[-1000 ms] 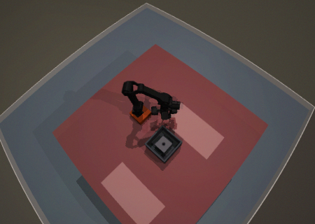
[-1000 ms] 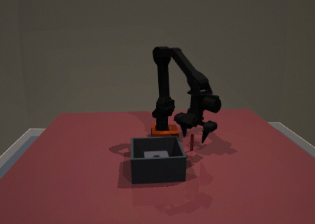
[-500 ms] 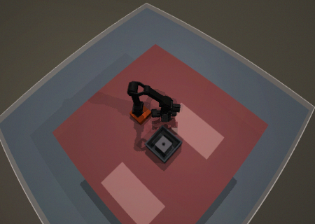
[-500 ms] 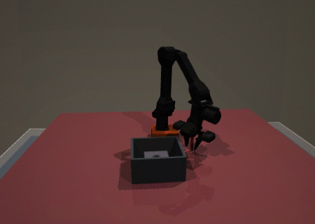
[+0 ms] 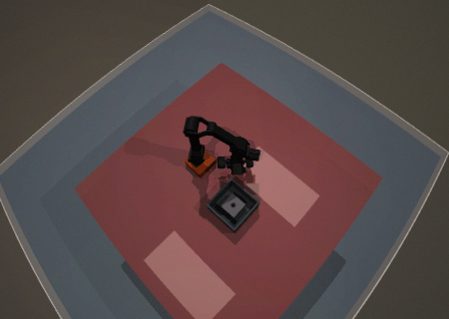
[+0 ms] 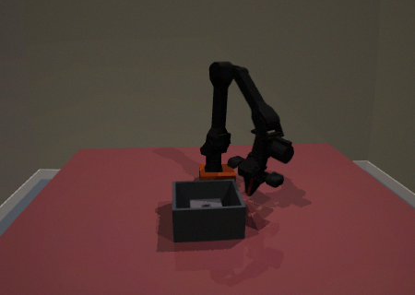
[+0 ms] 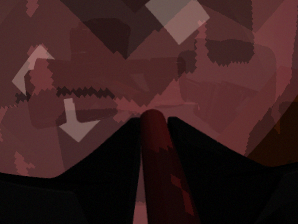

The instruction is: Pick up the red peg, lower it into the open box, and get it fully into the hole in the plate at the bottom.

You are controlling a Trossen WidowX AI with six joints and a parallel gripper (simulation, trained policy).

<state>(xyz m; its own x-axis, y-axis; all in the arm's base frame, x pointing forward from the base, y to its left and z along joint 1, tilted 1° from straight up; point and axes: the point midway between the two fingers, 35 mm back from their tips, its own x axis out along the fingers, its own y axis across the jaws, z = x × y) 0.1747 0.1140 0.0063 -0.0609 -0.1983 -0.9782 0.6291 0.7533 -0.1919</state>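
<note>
The grey plate lies 15 cm ahead of my gripper tip, 15 cm to the right of it and 2 cm above it. Also, from my gripper tip: dark box (15 cm ahead, 15 cm to the right); red peg (1 cm to the left, 3 cm above).
</note>
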